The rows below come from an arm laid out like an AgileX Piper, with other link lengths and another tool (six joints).
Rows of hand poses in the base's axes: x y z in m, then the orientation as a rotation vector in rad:
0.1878 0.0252 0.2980 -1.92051 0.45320 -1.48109
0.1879 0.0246 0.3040 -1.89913 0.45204 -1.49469
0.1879 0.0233 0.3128 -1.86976 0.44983 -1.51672
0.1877 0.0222 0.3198 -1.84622 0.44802 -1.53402
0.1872 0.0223 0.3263 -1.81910 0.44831 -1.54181
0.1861 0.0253 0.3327 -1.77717 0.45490 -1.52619
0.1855 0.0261 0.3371 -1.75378 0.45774 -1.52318
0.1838 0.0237 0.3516 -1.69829 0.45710 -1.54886
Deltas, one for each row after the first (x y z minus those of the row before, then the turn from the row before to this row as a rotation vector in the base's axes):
0.0001 -0.0006 0.0060 0.00809 -0.01841 -0.00179
0.0000 -0.0013 0.0088 0.00907 -0.02710 -0.00408
-0.0002 -0.0011 0.0070 0.00722 -0.02159 -0.00325
-0.0005 0.0001 0.0065 0.01486 -0.01864 0.00130
-0.0011 0.0030 0.0064 0.03844 -0.01448 0.01351
-0.0006 0.0008 0.0044 0.01843 -0.01097 0.00462
-0.0017 -0.0024 0.0145 0.02508 -0.04331 -0.00421

